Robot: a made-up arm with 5 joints.
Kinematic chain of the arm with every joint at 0, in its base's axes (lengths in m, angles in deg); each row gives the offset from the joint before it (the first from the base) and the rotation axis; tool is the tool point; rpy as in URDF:
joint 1: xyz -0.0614 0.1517 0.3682 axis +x
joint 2: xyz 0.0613 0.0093 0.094 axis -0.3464 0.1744 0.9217
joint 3: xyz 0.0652 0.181 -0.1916 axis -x
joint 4: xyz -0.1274 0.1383 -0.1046 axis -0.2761 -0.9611 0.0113
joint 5: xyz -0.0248 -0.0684 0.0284 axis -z
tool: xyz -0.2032 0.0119 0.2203 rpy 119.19 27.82 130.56
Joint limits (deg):
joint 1: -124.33..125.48
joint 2: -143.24..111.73
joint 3: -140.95..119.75
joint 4: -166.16..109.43
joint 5: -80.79..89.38
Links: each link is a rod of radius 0.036 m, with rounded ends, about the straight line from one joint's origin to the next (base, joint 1, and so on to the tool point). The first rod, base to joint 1, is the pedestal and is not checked.
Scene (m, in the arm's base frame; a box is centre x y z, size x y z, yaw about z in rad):
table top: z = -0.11
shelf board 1: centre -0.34 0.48 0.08 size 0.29 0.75 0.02 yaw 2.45
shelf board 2: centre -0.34 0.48 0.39 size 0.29 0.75 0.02 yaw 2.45
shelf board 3: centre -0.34 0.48 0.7 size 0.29 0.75 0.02 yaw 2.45
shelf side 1: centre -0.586 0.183 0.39 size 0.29 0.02 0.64 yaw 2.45
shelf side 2: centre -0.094 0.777 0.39 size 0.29 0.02 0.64 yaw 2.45
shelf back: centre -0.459 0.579 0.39 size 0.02 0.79 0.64 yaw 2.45
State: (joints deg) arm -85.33 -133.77 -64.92 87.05 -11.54
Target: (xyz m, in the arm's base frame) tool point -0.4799 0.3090 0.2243
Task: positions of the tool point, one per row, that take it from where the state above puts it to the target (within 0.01 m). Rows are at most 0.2 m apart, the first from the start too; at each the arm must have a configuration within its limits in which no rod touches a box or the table.
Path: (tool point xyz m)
1: 0.5535 0.4590 0.2597
2: 0.4438 0.5021 0.1493
3: 0.2942 0.5450 0.0961
4: 0.1299 0.5661 0.1027
5: -0.0224 0.5490 0.1570
6: -0.1395 0.4882 0.2358
7: -0.2119 0.4739 0.2013
8: -0.2860 0.4450 0.1808
9: -0.3578 0.4050 0.1770
10: -0.4236 0.3580 0.1916
11: -0.4799 0.3090 0.2243

